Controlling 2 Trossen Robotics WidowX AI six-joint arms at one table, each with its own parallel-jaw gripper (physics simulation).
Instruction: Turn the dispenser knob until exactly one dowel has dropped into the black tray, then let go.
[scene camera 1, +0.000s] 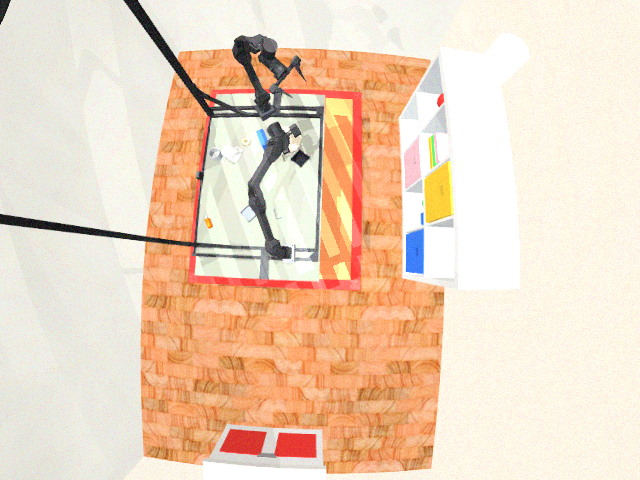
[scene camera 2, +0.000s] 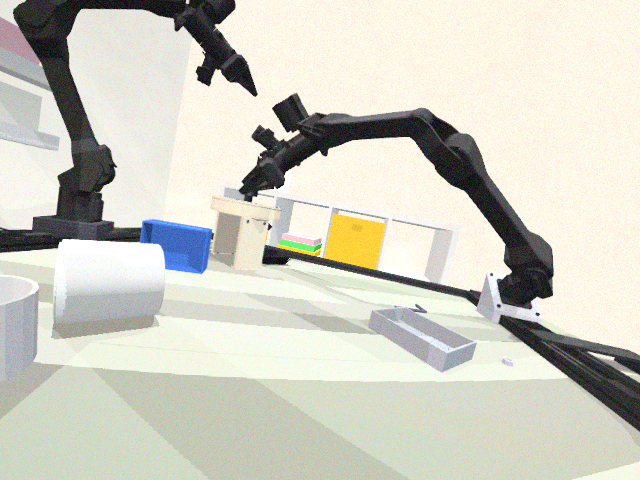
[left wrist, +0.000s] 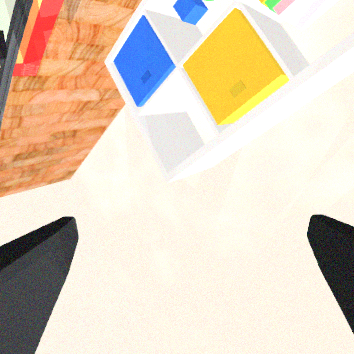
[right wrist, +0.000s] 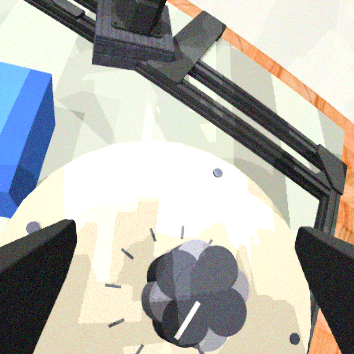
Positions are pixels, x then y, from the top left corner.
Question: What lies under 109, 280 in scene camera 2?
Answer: A white cylinder.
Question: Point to a dark lobed knob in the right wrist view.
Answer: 194, 291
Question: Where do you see a grey tray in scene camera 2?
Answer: At 442, 348
